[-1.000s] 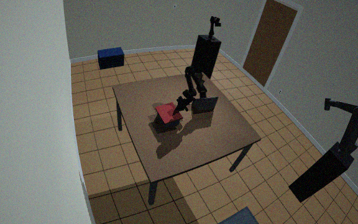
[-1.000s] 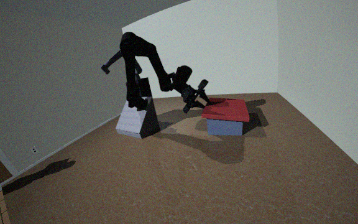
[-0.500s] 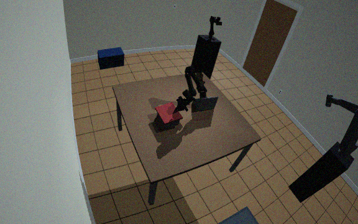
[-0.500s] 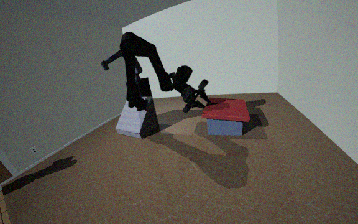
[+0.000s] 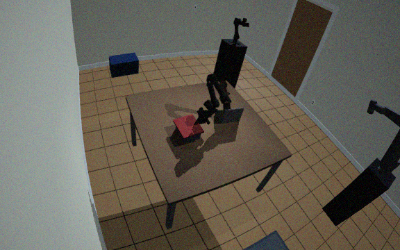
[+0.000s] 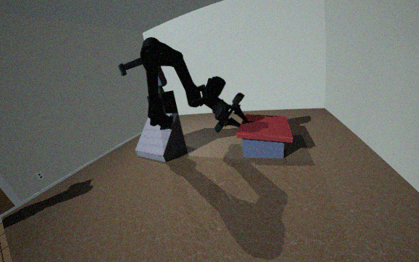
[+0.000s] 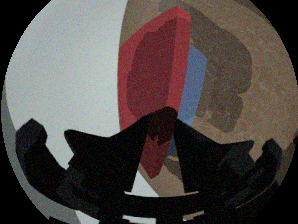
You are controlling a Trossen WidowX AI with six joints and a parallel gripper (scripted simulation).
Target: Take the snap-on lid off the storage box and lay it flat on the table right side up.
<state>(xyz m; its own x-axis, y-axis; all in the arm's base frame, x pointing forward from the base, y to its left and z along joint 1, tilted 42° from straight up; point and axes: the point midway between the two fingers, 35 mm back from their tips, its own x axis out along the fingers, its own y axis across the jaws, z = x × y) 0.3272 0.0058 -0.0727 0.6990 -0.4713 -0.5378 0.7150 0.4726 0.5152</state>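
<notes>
Now: the red lid 80 mm ahead of my gripper tip. Round my gripper tip: storage box 70 mm ahead, 50 mm below.
</notes>
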